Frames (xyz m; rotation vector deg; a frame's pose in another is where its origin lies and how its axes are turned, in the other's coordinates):
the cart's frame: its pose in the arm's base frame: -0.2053 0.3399 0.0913 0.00 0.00 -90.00
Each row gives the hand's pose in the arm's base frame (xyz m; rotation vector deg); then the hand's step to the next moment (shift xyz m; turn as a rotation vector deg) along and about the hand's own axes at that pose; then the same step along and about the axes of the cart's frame.
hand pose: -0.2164 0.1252 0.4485 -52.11 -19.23 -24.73
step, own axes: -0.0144 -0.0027 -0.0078 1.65 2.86 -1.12
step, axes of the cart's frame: 0.0047 -0.0130 -0.0092 -0.27 2.95 -1.84
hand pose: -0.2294 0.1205 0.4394 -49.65 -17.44 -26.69
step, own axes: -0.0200 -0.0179 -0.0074 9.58 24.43 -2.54
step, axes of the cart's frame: 0.0105 -0.0258 -0.0016 -9.06 20.82 -13.40
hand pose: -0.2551 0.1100 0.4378 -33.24 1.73 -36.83
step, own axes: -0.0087 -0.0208 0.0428 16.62 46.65 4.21
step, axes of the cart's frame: -0.0130 -0.0100 0.0455 -22.81 40.23 -18.22
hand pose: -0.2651 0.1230 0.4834 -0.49 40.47 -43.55
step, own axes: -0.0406 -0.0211 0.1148 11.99 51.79 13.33
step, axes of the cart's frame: 0.0171 0.0338 0.1176 -27.35 46.48 -9.77
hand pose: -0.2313 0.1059 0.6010 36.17 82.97 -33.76
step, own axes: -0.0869 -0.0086 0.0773 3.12 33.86 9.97
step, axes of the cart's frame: 0.0617 0.0450 0.0881 -16.95 31.08 -1.64
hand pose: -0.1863 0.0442 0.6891 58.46 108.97 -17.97
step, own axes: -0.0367 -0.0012 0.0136 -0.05 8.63 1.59
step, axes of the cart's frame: 0.0279 0.0158 0.0225 -4.43 7.53 0.79
